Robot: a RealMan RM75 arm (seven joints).
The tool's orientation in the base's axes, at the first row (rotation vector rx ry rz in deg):
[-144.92 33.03 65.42]
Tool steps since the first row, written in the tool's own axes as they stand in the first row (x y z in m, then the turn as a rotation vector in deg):
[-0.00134 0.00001 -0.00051 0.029 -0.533 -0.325]
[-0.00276 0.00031 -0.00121 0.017 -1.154 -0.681]
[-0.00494 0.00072 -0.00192 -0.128 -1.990 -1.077]
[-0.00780 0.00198 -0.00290 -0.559 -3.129 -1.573]
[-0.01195 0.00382 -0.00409 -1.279 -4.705 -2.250]
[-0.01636 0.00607 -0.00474 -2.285 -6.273 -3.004]
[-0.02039 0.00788 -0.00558 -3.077 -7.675 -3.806]
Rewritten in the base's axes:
[-0.00049 0.00008 0.00135 0.480 0.319 0.243]
[-0.00103 -0.00015 0.00284 0.996 0.710 0.547]
[-0.00209 -0.00030 0.00491 1.561 1.303 1.002]
[-0.00378 -0.00116 0.00758 2.162 2.183 1.771]
[-0.00640 -0.00231 0.01131 2.912 3.435 2.925]
[-0.00971 -0.00353 0.01484 3.536 4.713 4.345]
[-0.01246 -0.00453 0.01826 4.241 5.775 5.614]

